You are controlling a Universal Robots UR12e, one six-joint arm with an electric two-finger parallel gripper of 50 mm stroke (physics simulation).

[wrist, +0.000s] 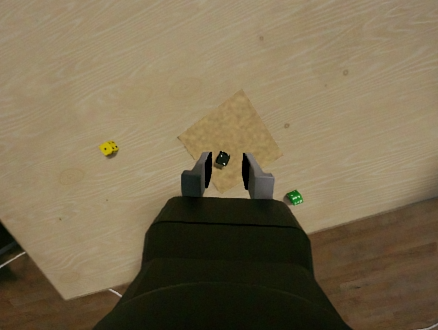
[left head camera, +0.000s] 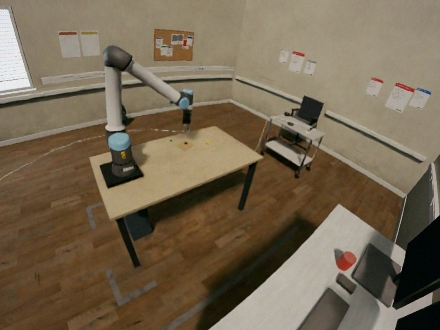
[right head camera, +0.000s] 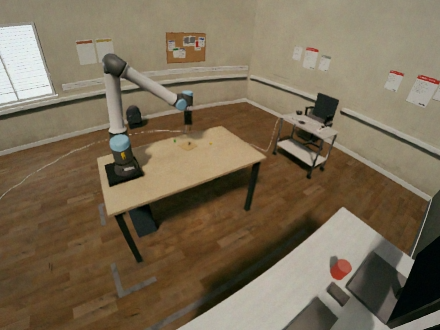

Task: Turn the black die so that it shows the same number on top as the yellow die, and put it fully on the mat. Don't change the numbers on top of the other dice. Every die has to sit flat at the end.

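Where they show: gripper, fingertip midpoint: (wrist: pixel 226 163) (left head camera: pixel 186 130) (right head camera: pixel 188 131); arm's base, link origin: (left head camera: pixel 124 169) (right head camera: pixel 126 168).
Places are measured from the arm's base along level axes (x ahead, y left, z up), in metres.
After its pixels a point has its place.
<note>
The black die (left head camera: pixel 185 143) {x 0.648, y 0.049, z -0.020 m} (right head camera: pixel 189 143) {x 0.654, y 0.043, z -0.015 m} (wrist: pixel 222 159) {x 0.659, y 0.052, z -0.011 m} rests on the tan mat (left head camera: pixel 186 147) {x 0.620, y 0.000, z -0.032 m} (right head camera: pixel 187 147) {x 0.611, y 0.015, z -0.032 m} (wrist: pixel 235 120) {x 0.607, y 0.006, z -0.032 m}, near one corner in the wrist view; its pips are too small to read. The yellow die (left head camera: pixel 207 143) {x 0.829, y -0.070, z -0.025 m} (right head camera: pixel 211 144) {x 0.836, y -0.075, z -0.024 m} (wrist: pixel 108 148) {x 0.830, y -0.064, z -0.015 m} lies on the table, left of the mat in the wrist view; one face with a single pip shows, its top is hard to tell. The green die (left head camera: pixel 171 140) {x 0.576, y 0.181, z -0.023 m} (right head camera: pixel 174 141) {x 0.565, y 0.181, z -0.024 m} (wrist: pixel 295 197) {x 0.575, y 0.183, z -0.016 m} lies off the mat on the other side. My gripper (left head camera: pixel 187 131) {x 0.637, y 0.028, z 0.127 m} (right head camera: pixel 187 132) {x 0.637, y 0.028, z 0.127 m} (wrist: pixel 226 163) {x 0.637, y 0.028, z 0.127 m} is open and empty, high above the table.
The wooden table (left head camera: pixel 200 167) {x 0.516, y -0.310, z -0.035 m} (right head camera: pixel 200 165) {x 0.537, y -0.291, z -0.036 m} (wrist: pixel 125 60) {x 0.722, y -0.171, z -0.036 m} bears the dice, the mat and the arm's black base plate (left head camera: pixel 107 175) {x -0.138, y 0.006, z 0.001 m} (right head camera: pixel 114 175) {x -0.112, y -0.024, z 0.001 m}. A white cart (left head camera: pixel 285 148) (right head camera: pixel 297 150) stands beyond the table. A table edge shows low in the wrist view.
</note>
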